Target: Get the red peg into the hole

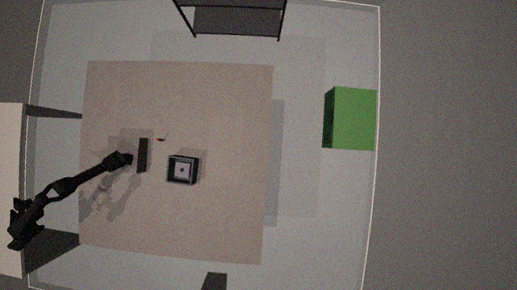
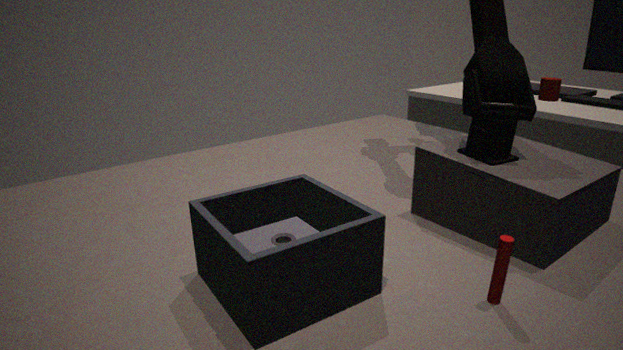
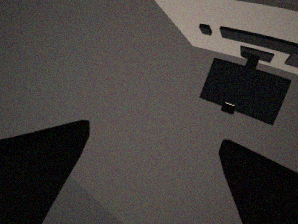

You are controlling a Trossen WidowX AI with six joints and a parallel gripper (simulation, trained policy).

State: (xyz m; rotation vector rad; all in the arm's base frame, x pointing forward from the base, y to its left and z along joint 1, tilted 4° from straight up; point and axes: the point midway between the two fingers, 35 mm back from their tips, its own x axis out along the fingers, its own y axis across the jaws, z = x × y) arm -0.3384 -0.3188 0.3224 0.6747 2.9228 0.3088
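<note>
The red peg lies 54 cm ahead of my gripper tip, 43 cm to the left of it and 39 cm below it. Also, from my gripper tip: dark grey box (72 cm ahead, 40 cm below, 28 cm to the left); then pale plate (72 cm ahead, 38 cm below, 28 cm to the left).
</note>
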